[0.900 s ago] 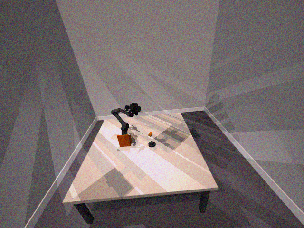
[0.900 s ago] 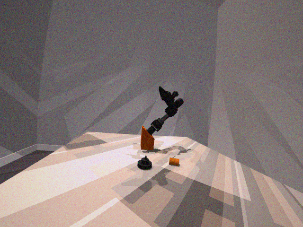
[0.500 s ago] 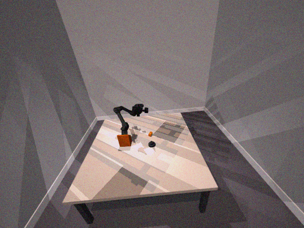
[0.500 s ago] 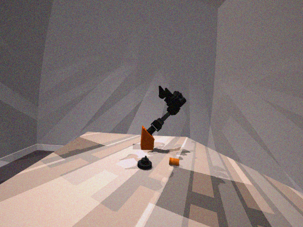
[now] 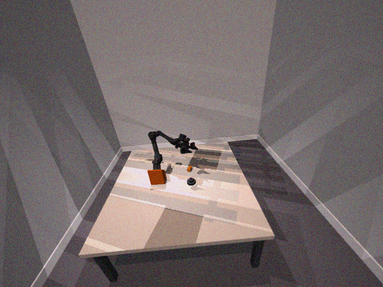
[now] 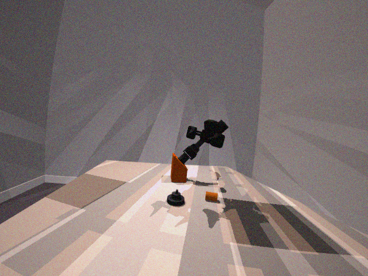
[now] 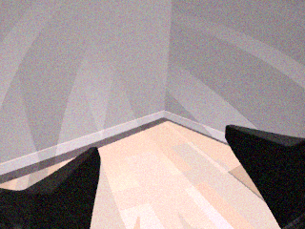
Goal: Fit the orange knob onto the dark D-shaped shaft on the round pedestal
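The orange knob is 30 cm below my gripper tip, 12 cm to the left of it and 9 cm behind it. Round my gripper tip: pedestal: 29 cm below, 6 cm to the right, 6 cm behind.
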